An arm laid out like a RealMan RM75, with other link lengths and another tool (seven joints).
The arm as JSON. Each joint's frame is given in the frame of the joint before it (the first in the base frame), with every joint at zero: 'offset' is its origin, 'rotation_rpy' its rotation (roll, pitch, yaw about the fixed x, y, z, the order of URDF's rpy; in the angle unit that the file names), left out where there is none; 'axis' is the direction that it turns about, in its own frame. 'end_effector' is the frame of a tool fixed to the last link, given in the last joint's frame.
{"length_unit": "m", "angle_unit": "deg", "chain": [
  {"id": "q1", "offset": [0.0, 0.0, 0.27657], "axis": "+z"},
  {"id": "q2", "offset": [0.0, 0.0, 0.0], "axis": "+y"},
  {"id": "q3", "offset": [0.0, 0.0, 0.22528], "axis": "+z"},
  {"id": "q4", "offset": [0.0, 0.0, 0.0], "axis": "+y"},
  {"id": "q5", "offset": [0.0, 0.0, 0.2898], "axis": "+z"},
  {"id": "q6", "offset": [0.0, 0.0, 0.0], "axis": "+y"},
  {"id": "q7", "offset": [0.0, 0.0, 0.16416], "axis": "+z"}
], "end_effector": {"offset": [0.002, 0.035, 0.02], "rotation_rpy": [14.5, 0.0, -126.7]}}
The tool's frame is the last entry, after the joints.
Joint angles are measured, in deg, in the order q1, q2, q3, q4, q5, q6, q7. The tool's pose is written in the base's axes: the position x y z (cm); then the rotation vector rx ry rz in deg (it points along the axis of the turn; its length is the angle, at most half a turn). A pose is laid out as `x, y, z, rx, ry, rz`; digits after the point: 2 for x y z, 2 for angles.
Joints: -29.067 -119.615 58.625 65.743 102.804 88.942 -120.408
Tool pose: -11.02, 39.74, 6.98, 27.61, 156.57, 8.02
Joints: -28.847 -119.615 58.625 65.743 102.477 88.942 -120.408
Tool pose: -11.08, 39.70, 7.03, 27.36, 156.31, 8.18
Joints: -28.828 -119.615 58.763 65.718 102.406 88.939 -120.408
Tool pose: -11.06, 39.67, 6.98, 27.38, 156.28, 8.03
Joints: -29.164 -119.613 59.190 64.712 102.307 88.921 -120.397
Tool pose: -11.07, 39.64, 6.50, 26.85, 156.12, 6.86
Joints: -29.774 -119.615 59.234 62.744 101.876 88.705 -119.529
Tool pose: -11.25, 39.72, 5.95, 26.40, 155.48, 6.18
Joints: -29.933 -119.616 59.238 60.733 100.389 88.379 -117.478
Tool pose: -11.54, 39.72, 5.55, 26.88, 154.02, 6.63
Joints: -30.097 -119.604 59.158 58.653 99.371 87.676 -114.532
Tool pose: -12.04, 39.81, 5.06, 28.16, 153.18, 7.85
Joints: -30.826 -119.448 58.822 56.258 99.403 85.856 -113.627
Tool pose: -12.61, 40.45, 4.52, 26.49, 153.56, 9.34
